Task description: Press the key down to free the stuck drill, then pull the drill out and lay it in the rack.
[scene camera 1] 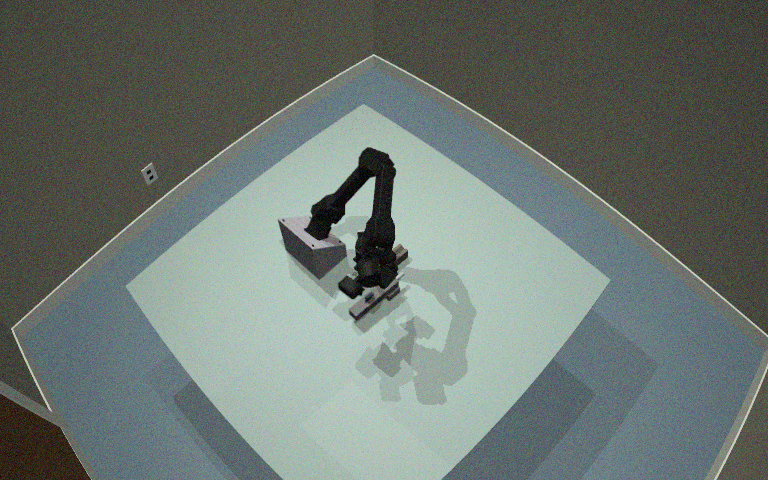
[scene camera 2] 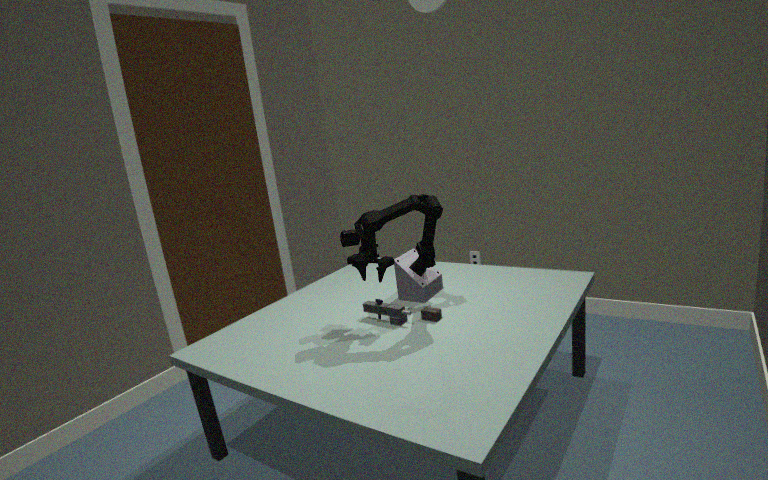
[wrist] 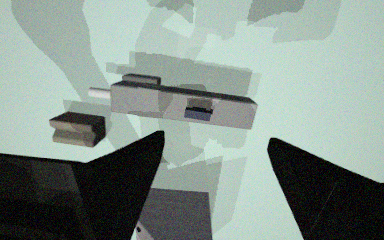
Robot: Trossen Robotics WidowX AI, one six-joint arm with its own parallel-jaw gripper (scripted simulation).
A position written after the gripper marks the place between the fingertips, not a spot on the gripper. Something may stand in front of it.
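Note:
The gripper (scene camera 1: 368, 286) open, holding nothing. Long grey block (scene camera 1: 361, 307). The gripper (scene camera 2: 372, 281). The gripper (wrist: 216, 140). Dark rack (wrist: 73, 128). Long grey block (wrist: 142, 95).

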